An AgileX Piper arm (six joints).
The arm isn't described. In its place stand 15 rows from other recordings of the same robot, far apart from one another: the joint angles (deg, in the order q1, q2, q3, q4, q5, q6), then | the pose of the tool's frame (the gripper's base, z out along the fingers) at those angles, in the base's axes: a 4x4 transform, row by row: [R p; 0 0 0 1], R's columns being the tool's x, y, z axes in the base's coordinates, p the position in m.
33.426, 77.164, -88.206, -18.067, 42.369, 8.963 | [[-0.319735 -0.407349 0.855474 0.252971], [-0.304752 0.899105 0.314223 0.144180], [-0.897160 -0.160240 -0.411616 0.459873], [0 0 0 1]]
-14.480, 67.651, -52.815, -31.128, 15.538, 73.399 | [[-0.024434 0.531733 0.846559 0.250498], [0.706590 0.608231 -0.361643 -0.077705], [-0.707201 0.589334 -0.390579 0.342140], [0 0 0 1]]
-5.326, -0.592, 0.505, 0.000, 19.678, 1.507 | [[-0.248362 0.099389 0.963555 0.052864], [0.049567 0.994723 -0.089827 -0.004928], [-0.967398 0.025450 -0.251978 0.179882], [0 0 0 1]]
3.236, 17.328, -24.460, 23.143, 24.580, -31.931 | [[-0.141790 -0.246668 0.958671 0.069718], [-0.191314 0.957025 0.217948 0.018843], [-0.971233 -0.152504 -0.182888 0.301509], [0 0 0 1]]
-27.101, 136.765, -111.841, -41.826, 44.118, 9.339 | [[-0.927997 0.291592 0.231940 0.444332], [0.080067 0.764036 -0.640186 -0.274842], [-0.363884 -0.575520 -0.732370 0.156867], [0 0 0 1]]
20.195, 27.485, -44.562, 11.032, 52.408, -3.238 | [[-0.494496 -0.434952 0.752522 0.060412], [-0.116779 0.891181 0.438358 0.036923], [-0.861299 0.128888 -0.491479 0.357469], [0 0 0 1]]
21.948, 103.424, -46.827, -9.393, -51.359, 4.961 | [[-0.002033 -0.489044 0.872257 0.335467], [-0.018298 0.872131 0.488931 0.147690], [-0.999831 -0.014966 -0.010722 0.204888], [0 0 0 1]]
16.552, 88.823, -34.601, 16.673, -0.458, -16.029 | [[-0.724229 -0.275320 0.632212 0.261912], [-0.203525 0.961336 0.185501 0.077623], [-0.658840 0.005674 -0.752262 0.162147], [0 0 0 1]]
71.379, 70.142, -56.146, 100.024, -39.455, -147.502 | [[0.317967 -0.456443 0.830998 0.136766], [-0.771789 0.384465 0.506487 0.227559], [-0.550672 -0.802400 -0.230030 0.363284], [0 0 0 1]]
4.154, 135.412, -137.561, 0.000, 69.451, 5.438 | [[-0.886003 0.011580 0.463535 0.515232], [0.030669 0.998962 0.033666 0.037420], [-0.462664 0.044044 -0.885439 0.266174], [0 0 0 1]]
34.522, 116.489, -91.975, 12.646, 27.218, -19.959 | [[-0.493872 -0.703551 0.510986 0.379530], [-0.521858 0.709876 0.473013 0.272118], [-0.695525 -0.033054 -0.717741 0.230163], [0 0 0 1]]
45.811, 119.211, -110.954, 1.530, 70.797, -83.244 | [[0.631175 -0.756013 0.173386 0.310704], [-0.773411 -0.596496 0.214540 0.322919], [-0.058771 -0.269511 -0.961202 0.270860], [0 0 0 1]]
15.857, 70.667, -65.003, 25.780, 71.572, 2.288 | [[-0.962181 -0.202917 0.181746 0.203096], [-0.093125 0.872002 0.480562 0.096722], [-0.255997 0.445462 -0.857921 0.343252], [0 0 0 1]]
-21.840, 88.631, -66.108, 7.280, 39.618, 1.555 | [[-0.730452 0.424417 0.535079 0.306357], [0.426873 0.895293 -0.127398 -0.114861], [-0.533123 0.135353 -0.835141 0.275697], [0 0 0 1]]
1.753, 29.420, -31.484, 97.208, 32.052, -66.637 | [[-0.115765 -0.565679 0.816460 0.093420], [0.445302 0.705196 0.551729 0.050793], [-0.887865 0.427442 0.170261 0.363487], [0 0 0 1]]
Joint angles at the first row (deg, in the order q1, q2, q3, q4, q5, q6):
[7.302 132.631 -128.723 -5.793 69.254 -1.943]
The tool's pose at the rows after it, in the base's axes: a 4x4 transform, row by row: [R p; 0 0 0 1], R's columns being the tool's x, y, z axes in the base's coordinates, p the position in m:
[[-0.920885 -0.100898 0.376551 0.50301], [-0.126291 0.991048 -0.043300 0.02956], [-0.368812 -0.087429 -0.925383 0.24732], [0 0 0 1]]
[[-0.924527 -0.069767 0.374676 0.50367], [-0.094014 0.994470 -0.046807 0.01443], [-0.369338 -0.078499 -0.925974 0.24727], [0 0 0 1]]
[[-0.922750 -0.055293 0.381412 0.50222], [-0.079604 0.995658 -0.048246 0.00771], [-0.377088 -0.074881 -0.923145 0.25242], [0 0 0 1]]
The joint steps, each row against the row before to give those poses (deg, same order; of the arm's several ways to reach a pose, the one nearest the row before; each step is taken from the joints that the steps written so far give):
[-3.214 -0.002 -0.036 1.498 -0.002 0.000]
[-1.809 0.003 -0.005 0.514 0.003 0.000]
[-0.796 -0.626 0.051 0.222 0.108 0.000]

